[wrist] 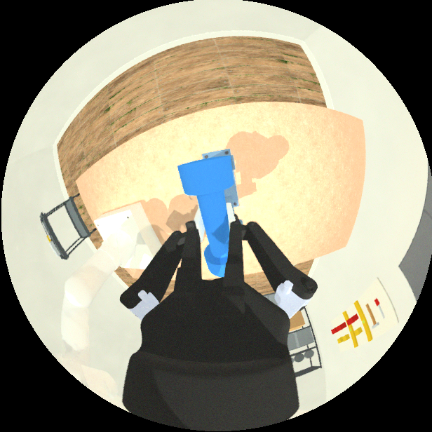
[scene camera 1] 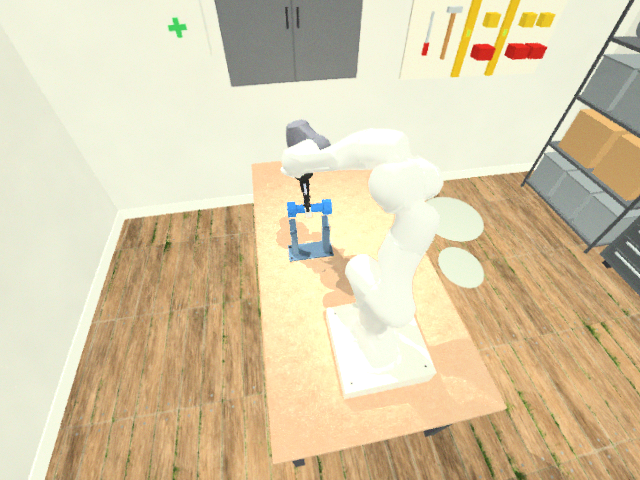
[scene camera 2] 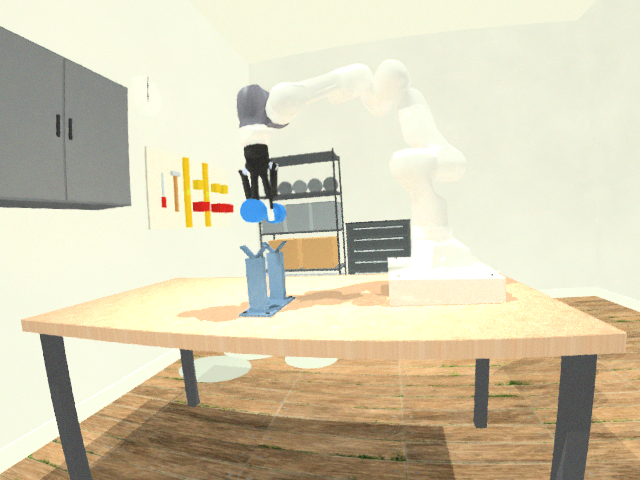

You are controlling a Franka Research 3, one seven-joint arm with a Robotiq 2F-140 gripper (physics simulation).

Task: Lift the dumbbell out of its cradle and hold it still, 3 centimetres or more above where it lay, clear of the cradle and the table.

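The bright blue dumbbell point(scene camera 1: 326, 207) point(scene camera 2: 253, 210) point(wrist: 213, 215) has two round heads joined by a thinner handle. My gripper point(scene camera 1: 308, 212) point(wrist: 215, 211) is shut on its handle, between the heads. The dumbbell is about level and hangs in the air above the cradle, with a clear gap below it in the scene camera 2 view. The grey-blue cradle point(scene camera 1: 310, 251) point(scene camera 2: 256, 284) point(wrist: 231, 195) stands upright on the table, with two posts ending in V-shaped tops. In the wrist view the dumbbell hides much of the cradle.
The wooden table point(scene camera 1: 294, 330) point(scene camera 2: 330, 343) point(wrist: 320, 200) carries the cradle and the white robot base point(scene camera 1: 382, 379) point(scene camera 2: 447, 289). A grey wall cabinet point(scene camera 1: 289, 41) point(scene camera 2: 64, 124) and a tool board point(scene camera 1: 413, 64) are on the wall. A shelf rack and drawer unit stand farther off.
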